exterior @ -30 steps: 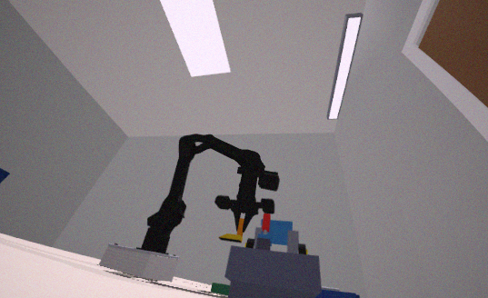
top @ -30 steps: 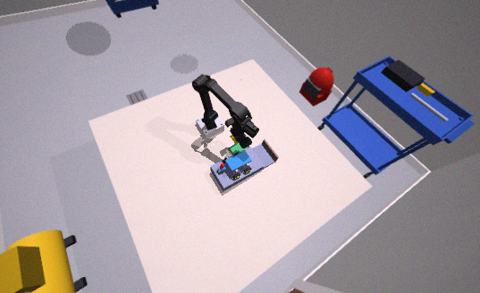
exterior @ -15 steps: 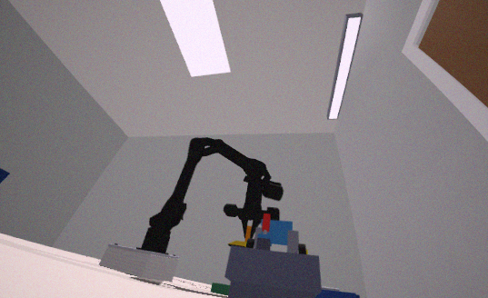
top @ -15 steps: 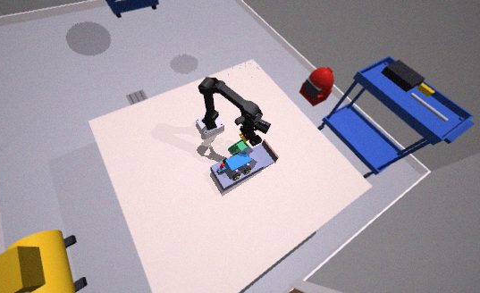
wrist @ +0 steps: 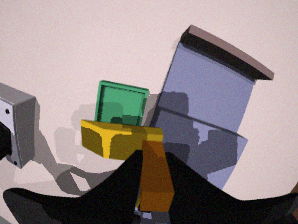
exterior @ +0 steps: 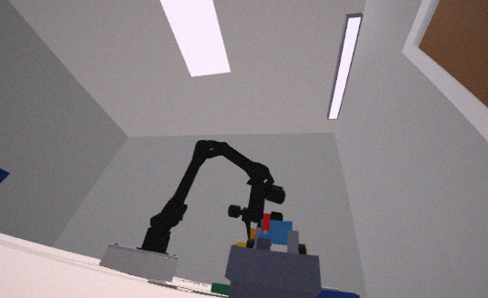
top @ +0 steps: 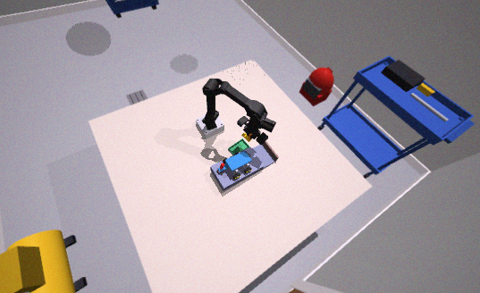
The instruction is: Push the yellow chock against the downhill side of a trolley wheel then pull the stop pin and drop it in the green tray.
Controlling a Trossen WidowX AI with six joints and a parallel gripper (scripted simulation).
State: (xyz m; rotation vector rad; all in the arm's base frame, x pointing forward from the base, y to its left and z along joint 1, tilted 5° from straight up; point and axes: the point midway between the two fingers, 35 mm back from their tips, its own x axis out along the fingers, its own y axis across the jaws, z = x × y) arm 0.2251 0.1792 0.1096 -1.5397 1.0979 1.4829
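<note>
Right now the yellow chock is 20 mm behind my gripper tip, 10 mm to the right of it and 10 mm below it. The rest, counted from my gripper tip: blue trolley (120 mm to the right, 110 mm ahead, 40 mm below); dark stop bar (120 mm to the left, 120 mm below, 70 mm ahead); green tray (160 mm below, 50 mm to the right, 30 mm behind).
</note>
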